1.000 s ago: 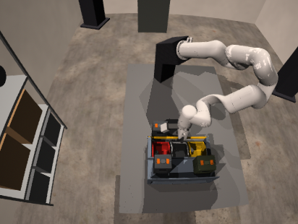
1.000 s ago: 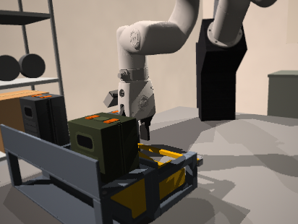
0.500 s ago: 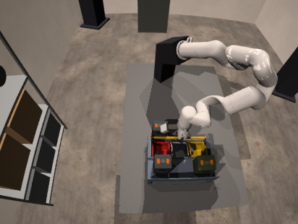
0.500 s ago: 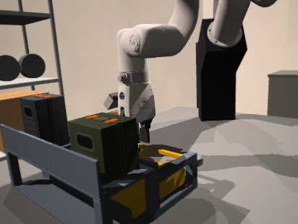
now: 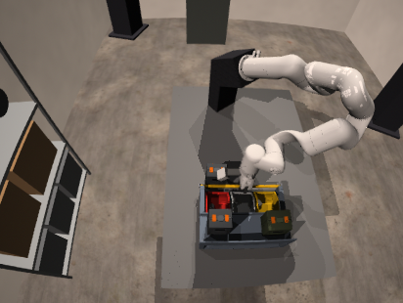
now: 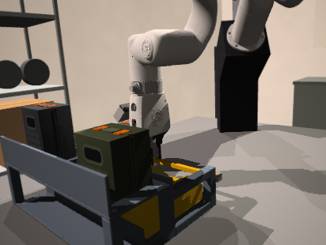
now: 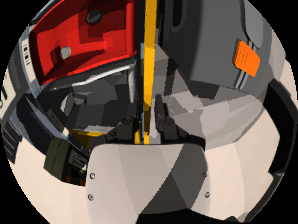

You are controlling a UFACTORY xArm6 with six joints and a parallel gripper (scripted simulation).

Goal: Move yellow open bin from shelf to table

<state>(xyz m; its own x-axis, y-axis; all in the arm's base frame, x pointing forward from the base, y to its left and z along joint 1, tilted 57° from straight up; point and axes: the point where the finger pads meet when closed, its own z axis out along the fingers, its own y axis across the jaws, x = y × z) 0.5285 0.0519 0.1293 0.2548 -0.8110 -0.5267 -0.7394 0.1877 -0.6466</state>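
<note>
My gripper is now 2 cm above the yellow bar. The rest, counted from my hand: grey bin (10 cm ahead, 3 cm to the left, 3 cm below); red bin (13 cm ahead, 7 cm to the right, 3 cm below); yellow open bin (6 cm ahead, 14 cm to the left, 3 cm below).
</note>
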